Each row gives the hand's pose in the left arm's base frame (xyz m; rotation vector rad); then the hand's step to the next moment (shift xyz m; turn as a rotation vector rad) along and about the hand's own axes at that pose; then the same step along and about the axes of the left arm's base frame.
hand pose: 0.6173 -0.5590 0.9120 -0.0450 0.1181 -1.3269
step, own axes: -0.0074 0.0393 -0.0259 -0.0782 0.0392 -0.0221
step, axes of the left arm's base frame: 0.0333 0.0176 -0.0292 0.0169 0.0861 -0.0212
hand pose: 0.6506 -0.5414 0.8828 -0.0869 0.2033 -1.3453
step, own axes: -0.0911 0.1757 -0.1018 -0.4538 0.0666 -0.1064
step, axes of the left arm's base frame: 0.1293 0.1335 -0.1224 -0.0520 0.4623 -0.0726
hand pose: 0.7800 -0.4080 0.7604 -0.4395 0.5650 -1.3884
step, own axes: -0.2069 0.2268 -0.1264 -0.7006 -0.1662 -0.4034
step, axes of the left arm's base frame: 0.0836 0.2409 -0.2126 -0.4380 0.6854 -0.1400
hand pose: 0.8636 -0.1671 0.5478 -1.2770 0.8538 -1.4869
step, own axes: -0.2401 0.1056 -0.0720 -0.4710 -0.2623 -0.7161
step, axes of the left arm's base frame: -0.0497 0.1925 -0.1856 -0.7615 0.4706 -0.0458
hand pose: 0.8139 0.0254 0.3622 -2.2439 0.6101 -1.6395
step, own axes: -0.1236 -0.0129 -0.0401 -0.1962 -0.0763 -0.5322
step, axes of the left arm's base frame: -0.0683 0.0733 -0.0838 -0.5452 0.1701 0.0371
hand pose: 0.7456 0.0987 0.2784 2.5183 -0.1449 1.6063
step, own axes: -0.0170 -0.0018 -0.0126 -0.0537 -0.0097 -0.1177
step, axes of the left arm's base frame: -0.0181 0.0040 -0.0103 -0.1261 0.0306 -0.0006
